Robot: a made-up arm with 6 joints. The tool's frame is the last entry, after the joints. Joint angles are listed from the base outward.
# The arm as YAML. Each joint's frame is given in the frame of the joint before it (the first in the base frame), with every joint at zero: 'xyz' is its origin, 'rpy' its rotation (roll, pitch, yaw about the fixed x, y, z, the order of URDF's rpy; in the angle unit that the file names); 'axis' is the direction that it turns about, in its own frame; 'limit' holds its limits. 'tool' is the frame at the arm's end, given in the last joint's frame.
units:
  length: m
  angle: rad
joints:
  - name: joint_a
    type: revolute
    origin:
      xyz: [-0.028, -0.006, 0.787]
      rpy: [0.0, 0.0, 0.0]
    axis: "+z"
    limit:
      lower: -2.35
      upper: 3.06
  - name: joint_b
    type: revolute
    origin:
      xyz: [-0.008, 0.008, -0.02]
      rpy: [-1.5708, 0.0, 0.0]
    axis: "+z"
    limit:
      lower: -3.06
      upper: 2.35
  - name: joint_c
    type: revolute
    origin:
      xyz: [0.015, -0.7, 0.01]
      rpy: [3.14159, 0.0, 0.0]
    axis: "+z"
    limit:
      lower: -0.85
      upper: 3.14
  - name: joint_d
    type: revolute
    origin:
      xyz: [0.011, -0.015, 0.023]
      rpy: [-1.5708, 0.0, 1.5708]
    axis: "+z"
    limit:
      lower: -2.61
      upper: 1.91
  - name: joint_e
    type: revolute
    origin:
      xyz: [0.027, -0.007, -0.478]
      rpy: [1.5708, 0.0, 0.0]
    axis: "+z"
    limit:
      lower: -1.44
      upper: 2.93
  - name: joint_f
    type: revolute
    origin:
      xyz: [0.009, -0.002, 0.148]
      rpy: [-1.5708, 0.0, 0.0]
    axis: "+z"
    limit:
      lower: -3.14
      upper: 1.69
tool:
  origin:
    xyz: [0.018, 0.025, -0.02]
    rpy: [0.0, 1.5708, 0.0]
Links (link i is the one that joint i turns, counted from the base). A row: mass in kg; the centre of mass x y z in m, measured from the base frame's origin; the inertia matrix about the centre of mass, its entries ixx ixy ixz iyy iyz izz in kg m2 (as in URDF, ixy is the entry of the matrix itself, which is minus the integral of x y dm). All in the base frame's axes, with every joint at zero. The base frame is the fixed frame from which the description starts. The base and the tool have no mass.
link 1: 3.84; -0.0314 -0.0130 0.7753; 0.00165 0 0 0.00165 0 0.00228
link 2: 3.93; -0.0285 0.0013 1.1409; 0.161 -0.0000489 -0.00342 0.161 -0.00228 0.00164
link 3: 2.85; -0.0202 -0.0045 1.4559; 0.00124 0 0 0.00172 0 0.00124
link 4: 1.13; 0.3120 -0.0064 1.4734; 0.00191 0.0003 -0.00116 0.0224 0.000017 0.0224
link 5: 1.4; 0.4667 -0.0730 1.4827; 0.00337 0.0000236 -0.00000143 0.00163 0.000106 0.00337
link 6: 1.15; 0.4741 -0.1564 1.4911; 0.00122 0 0 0.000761 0 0.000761
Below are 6 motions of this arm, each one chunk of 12 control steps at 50 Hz.
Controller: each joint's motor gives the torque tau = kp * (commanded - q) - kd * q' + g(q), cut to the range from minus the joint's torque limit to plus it. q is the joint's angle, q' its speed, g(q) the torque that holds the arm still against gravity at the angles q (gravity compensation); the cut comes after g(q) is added. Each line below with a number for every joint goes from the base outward.
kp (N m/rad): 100 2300 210 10 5.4 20
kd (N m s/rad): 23 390 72 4.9 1.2 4.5
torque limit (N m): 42 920 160 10 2.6 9.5
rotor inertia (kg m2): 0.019 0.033 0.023 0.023 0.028 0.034
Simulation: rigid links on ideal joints. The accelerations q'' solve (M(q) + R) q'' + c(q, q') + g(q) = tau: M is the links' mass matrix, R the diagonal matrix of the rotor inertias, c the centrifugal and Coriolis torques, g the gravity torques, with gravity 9.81 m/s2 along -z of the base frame. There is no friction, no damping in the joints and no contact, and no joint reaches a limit. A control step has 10 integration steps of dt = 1/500 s. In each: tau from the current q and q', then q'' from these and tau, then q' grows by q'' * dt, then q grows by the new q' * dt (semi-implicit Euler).
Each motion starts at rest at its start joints. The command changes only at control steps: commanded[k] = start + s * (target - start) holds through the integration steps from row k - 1 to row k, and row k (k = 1, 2, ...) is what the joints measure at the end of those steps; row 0 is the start. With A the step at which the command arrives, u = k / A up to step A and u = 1 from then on. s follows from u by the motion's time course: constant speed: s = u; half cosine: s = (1 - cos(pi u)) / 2; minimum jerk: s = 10 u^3 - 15 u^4 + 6 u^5; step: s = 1 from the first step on.
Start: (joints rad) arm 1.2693 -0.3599 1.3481 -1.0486 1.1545 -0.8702
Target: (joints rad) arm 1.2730 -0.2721 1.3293 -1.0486 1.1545 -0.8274
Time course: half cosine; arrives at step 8
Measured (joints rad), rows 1 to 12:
1: 1.2693 -0.3597 1.3483 -1.0483 1.1545 -0.8701
2: 1.2691 -0.3588 1.3490 -1.0470 1.1544 -0.8696
3: 1.2687 -0.3567 1.3500 -1.0445 1.1542 -0.8686
4: 1.2682 -0.3532 1.3511 -1.0412 1.1538 -0.8669
5: 1.2676 -0.3483 1.3521 -1.0376 1.1533 -0.8647
6: 1.2672 -0.3421 1.3525 -1.0344 1.1527 -0.8620
7: 1.2670 -0.3352 1.3523 -1.0322 1.1521 -0.8592
8: 1.2671 -0.3283 1.3513 -1.0317 1.1518 -0.8564
9: 1.2676 -0.3217 1.3497 -1.0326 1.1517 -0.8538
10: 1.2683 -0.3158 1.3479 -1.0344 1.1518 -0.8516
11: 1.2690 -0.3104 1.3461 -1.0365 1.1522 -0.8495
12: 1.2698 -0.3057 1.3443 -1.0387 1.1526 -0.8476

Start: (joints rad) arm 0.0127 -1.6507 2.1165 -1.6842 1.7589 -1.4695
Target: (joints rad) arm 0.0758 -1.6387 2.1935 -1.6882 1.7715 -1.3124
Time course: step
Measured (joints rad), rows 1 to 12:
1: 0.0129 -1.6494 2.1206 -1.6853 1.7594 -1.4596
2: 0.0135 -1.6481 2.1247 -1.6865 1.7604 -1.4469
3: 0.0145 -1.6470 2.1286 -1.6876 1.7616 -1.4352
4: 0.0156 -1.6461 2.1322 -1.6886 1.7629 -1.4244
5: 0.0171 -1.6452 2.1356 -1.6895 1.7641 -1.4146
6: 0.0188 -1.6444 2.1388 -1.6903 1.7651 -1.4056
7: 0.0207 -1.6438 2.1419 -1.6909 1.7661 -1.3975
8: 0.0228 -1.6432 2.1448 -1.6914 1.7669 -1.3900
9: 0.0250 -1.6427 2.1476 -1.6918 1.7676 -1.3832
10: 0.0274 -1.6422 2.1502 -1.6922 1.7682 -1.3770
11: 0.0299 -1.6418 2.1526 -1.6924 1.7687 -1.3713
12: 0.0325 -1.6415 2.1549 -1.6925 1.7692 -1.3662

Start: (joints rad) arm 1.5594 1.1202 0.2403 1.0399 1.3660 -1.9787
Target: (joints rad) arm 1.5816 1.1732 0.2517 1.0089 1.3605 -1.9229
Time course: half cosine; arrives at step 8
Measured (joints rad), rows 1 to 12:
1: 1.5594 1.1203 0.2404 1.0399 1.3660 -1.9786
2: 1.5594 1.1209 0.2408 1.0398 1.3660 -1.9780
3: 1.5595 1.1222 0.2416 1.0395 1.3660 -1.9768
4: 1.5596 1.1245 0.2425 1.0391 1.3660 -1.9747
5: 1.5599 1.1276 0.2435 1.0384 1.3659 -1.9719
6: 1.5602 1.1314 0.2445 1.0374 1.3657 -1.9686
7: 1.5607 1.1357 0.2452 1.0362 1.3654 -1.9649
8: 1.5614 1.1399 0.2456 1.0348 1.3650 -1.9613
9: 1.5621 1.1439 0.2457 1.0334 1.3646 -1.9580
10: 1.5629 1.1474 0.2457 1.0321 1.3643 -1.9549
11: 1.5637 1.1505 0.2457 1.0308 1.3639 -1.9521
12: 1.5646 1.1532 0.2458 1.0296 1.3636 -1.9496

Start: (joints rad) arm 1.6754 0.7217 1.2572 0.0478 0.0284 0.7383
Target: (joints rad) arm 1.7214 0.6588 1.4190 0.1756 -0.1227 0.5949
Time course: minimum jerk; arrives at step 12
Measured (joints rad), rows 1 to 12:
1: 1.6754 0.7217 1.2572 0.0478 0.0284 0.7383
2: 1.6754 0.7216 1.2573 0.0475 0.0281 0.7379
3: 1.6755 0.7212 1.2577 0.0467 0.0274 0.7370
4: 1.6757 0.7203 1.2587 0.0455 0.0256 0.7349
5: 1.6761 0.7188 1.2604 0.0440 0.0225 0.7315
6: 1.6766 0.7164 1.2633 0.0426 0.0178 0.7266
7: 1.6775 0.7133 1.2674 0.0418 0.0114 0.7202
8: 1.6786 0.7095 1.2727 0.0421 0.0035 0.7125
9: 1.6800 0.7051 1.2790 0.0436 -0.0055 0.7040
10: 1.6817 0.7005 1.2860 0.0466 -0.0151 0.6953
11: 1.6835 0.6959 1.2935 0.0511 -0.0246 0.6867
12: 1.6856 0.6915 1.3010 0.0565 -0.0337 0.6786

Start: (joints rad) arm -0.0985 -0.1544 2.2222 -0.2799 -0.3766 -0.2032
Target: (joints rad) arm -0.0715 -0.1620 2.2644 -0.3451 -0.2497 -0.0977
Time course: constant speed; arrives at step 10
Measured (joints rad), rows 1 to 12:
1: -0.0984 -0.1544 2.2223 -0.2803 -0.3762 -0.2025
2: -0.0982 -0.1545 2.2227 -0.2810 -0.3751 -0.2010
3: -0.0978 -0.1547 2.2232 -0.2821 -0.3731 -0.1987
4: -0.0972 -0.1549 2.2240 -0.2833 -0.3701 -0.1956
5: -0.0964 -0.1552 2.2250 -0.2848 -0.3663 -0.1919
6: -0.0954 -0.1556 2.2261 -0.2864 -0.3616 -0.1876
7: -0.0942 -0.1560 2.2275 -0.2882 -0.3561 -0.1827
8: -0.0930 -0.1564 2.2290 -0.2902 -0.3499 -0.1774
9: -0.0916 -0.1569 2.2307 -0.2923 -0.3431 -0.1716
10: -0.0900 -0.1574 2.2325 -0.2946 -0.3357 -0.1654
11: -0.0885 -0.1580 2.2343 -0.2966 -0.3281 -0.1595
12: -0.0870 -0.1585 2.2361 -0.2985 -0.3209 -0.1540

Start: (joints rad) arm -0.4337 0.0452 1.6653 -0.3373 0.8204 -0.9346
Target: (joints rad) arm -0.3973 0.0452 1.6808 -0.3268 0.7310 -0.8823
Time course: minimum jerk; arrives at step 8
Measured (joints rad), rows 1 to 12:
1: -0.4337 0.0452 1.6653 -0.3373 0.8204 -0.9345
2: -0.4333 0.0452 1.6654 -0.3373 0.8200 -0.9342
3: -0.4325 0.0452 1.6656 -0.3372 0.8190 -0.9332
4: -0.4311 0.0452 1.6660 -0.3370 0.8167 -0.9313
5: -0.4291 0.0453 1.6666 -0.3368 0.8130 -0.9286
6: -0.4267 0.0453 1.6673 -0.3365 0.8081 -0.9252
7: -0.4243 0.0453 1.6680 -0.3362 0.8023 -0.9217
8: -0.4220 0.0453 1.6687 -0.3359 0.7962 -0.9183
9: -0.4199 0.0453 1.6694 -0.3356 0.7903 -0.9151
10: -0.4180 0.0453 1.6700 -0.3352 0.7847 -0.9122
11: -0.4163 0.0452 1.6707 -0.3349 0.7795 -0.9096
12: -0.4147 0.0452 1.6712 -0.3346 0.7748 -0.9072

